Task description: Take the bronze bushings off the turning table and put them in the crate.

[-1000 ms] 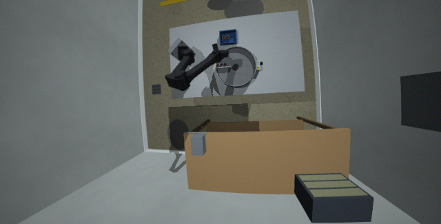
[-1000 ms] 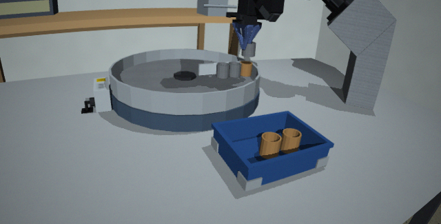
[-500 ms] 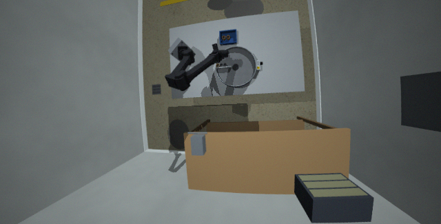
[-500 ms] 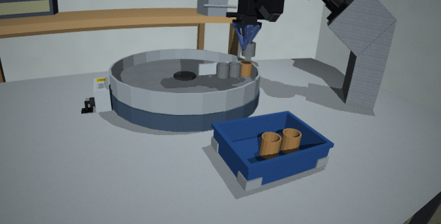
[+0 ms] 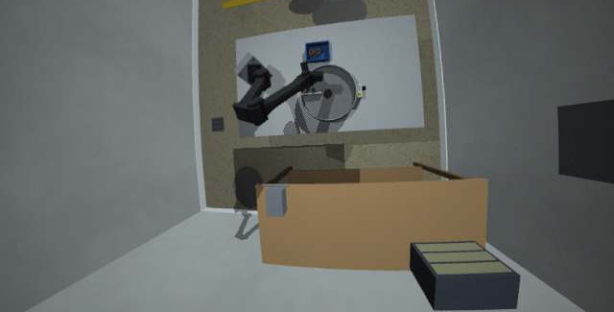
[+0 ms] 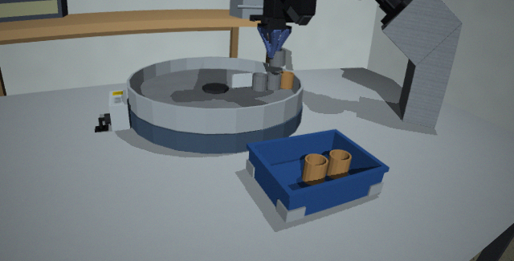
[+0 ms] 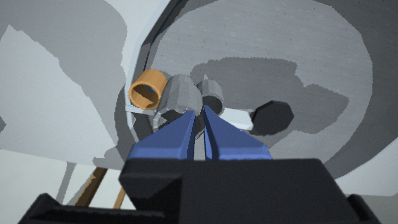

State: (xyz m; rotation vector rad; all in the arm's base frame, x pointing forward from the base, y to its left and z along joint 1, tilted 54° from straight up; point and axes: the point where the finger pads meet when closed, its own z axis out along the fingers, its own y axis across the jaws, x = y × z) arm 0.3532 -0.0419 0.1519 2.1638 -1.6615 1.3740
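The turning table is 110 mm ahead of my hand, 70 mm to the right of it and 100 mm below it. The rest, counted from my hand: crate 120 mm ahead, 280 mm to the left, 120 mm below.
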